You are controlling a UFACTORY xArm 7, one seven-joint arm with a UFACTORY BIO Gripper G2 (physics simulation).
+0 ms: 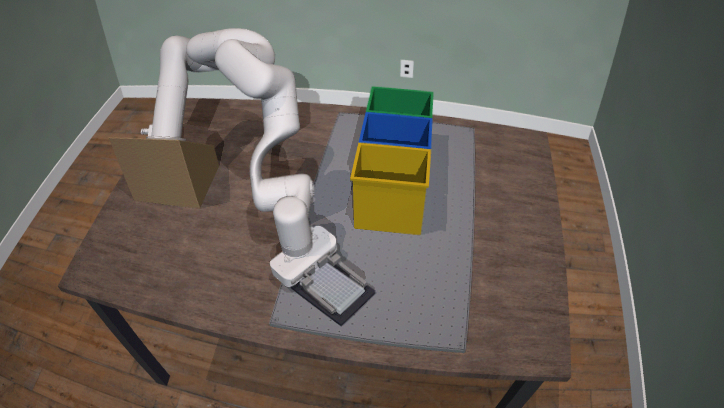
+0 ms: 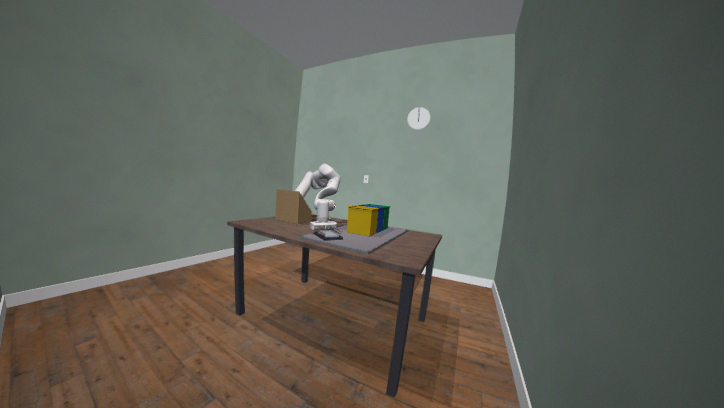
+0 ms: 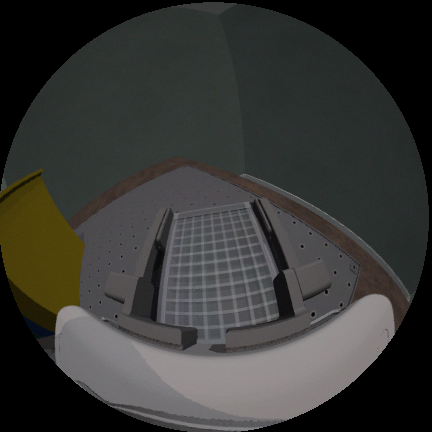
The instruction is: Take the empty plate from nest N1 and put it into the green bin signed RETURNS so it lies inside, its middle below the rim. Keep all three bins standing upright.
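Seen in the pictures: hand, tool point: (image 1: 343, 293) (image 2: 330, 233) (image 3: 212, 224); arm's base, link origin: (image 1: 165, 141) (image 2: 295, 199).
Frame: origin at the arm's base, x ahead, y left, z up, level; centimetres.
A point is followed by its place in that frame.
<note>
The pale gridded plate (image 1: 336, 288) {x 51.2, y -36.3, z -14.2 cm} (image 3: 217, 260) {x 49.9, y -35.6, z -14.1 cm} lies flat at the black nest (image 1: 343, 318) {x 53.1, y -43.7, z -15.6 cm}, near the front left of the perforated mat. My gripper (image 1: 349, 297) {x 52.8, y -37.7, z -13.9 cm} (image 3: 214, 209) {x 52.8, y -37.7, z -13.9 cm} is low over it, shut on the plate, with one long finger along each long side. Whether the plate is seated in the nest or slightly above it, I cannot tell. The green bin (image 1: 400, 101) {x 66.6, y 21.0, z -2.9 cm} (image 2: 387, 217) {x 75.2, y 17.1, z -7.5 cm} stands upright at the back of the row. The blue bin (image 1: 395, 130) {x 64.8, y 7.9, z -3.7 cm} is in front of it, then the yellow bin (image 1: 389, 208) {x 63.1, y -17.0, z -8.0 cm} (image 2: 360, 220) {x 63.9, y -17.1, z -7.2 cm} (image 3: 40, 240), both upright. No sign is readable.
The grey perforated mat (image 1: 420, 288) {x 70.7, y -34.4, z -16.7 cm} (image 3: 110, 245) {x 63.8, y -25.8, z -16.7 cm} lies under the bins and nest on the brown table (image 1: 192, 253) {x 11.4, y -25.5, z -18.0 cm}. A tan wedge-shaped block (image 1: 157, 172) {x -1.2, y -8.0, z -4.6 cm} (image 2: 287, 206) {x -1.8, y -8.0, z -5.4 cm} stands by the arm's base at the left. A wall is behind the green bin.
</note>
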